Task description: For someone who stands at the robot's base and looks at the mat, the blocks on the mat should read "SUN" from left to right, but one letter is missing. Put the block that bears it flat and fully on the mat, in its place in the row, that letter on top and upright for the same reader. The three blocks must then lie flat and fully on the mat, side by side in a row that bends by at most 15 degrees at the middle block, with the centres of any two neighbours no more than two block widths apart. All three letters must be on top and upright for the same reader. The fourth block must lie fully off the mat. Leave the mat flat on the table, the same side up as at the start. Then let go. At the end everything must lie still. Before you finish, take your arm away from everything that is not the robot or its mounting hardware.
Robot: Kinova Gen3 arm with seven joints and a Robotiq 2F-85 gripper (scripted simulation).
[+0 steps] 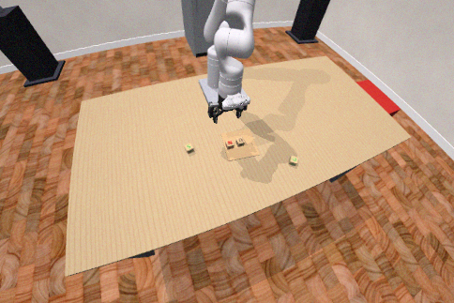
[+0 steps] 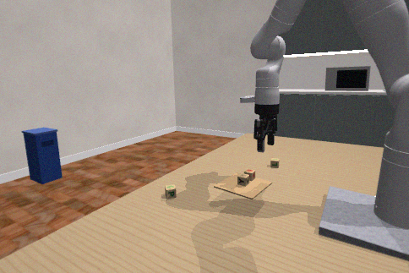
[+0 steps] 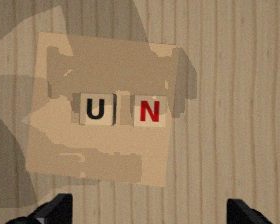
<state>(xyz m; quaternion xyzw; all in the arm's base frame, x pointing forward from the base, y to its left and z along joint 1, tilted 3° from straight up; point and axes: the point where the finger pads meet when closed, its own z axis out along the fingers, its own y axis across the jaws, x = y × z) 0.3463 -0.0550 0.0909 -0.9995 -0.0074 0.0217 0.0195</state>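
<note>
Now: the green-lettered block 30 mm ahead of my hand, 170 mm to the right of it and 110 mm below it. From my hand the other things lie so: black U block (60 mm ahead, 50 mm to the left, 110 mm below); then tan mat (60 mm ahead, 50 mm to the left, 130 mm below); then red N block (60 mm ahead, 110 mm below).
</note>
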